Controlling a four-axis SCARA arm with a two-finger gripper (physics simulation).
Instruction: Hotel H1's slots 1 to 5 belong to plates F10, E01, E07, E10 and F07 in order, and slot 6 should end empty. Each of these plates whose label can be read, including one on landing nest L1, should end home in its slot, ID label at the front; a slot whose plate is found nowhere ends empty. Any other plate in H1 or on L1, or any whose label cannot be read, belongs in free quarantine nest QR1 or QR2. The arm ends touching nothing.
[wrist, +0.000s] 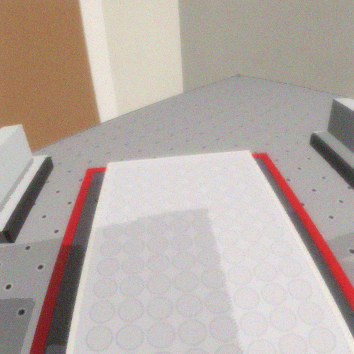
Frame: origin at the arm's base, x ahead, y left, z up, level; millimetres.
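Where they show: gripper, fingertip midpoint: (182, 129).
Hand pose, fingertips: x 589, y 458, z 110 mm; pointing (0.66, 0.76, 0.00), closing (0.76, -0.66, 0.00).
Note:
After its pixels a point has its place.
A white plate (165, 192) {x 584, y 467, z 77 mm} with faint round wells lies flat inside a nest with a red rim (301, 212) {x 629, y 417, z 63 mm}, and dark strips of the nest show along both sides of the plate. The plate's label does not show, so its ID cannot be read here. The near end of plate and nest is cut off by the bottom of the view. My gripper (182, 129) {x 589, y 458, z 110 mm} is open, with one finger out to the left and one out to the right of the plate. Both fingers stand apart from the plate's sides, with nothing between them touching. Hotel H1 does not show.
The nest stands on a grey deck (175, 130) {x 737, y 618, z 13 mm} with small holes. A brown panel (45, 65) and a pale upright panel (142, 50) stand behind at the left, and a grey wall (270, 40) at the right. A shadow falls over the plate's near left part.

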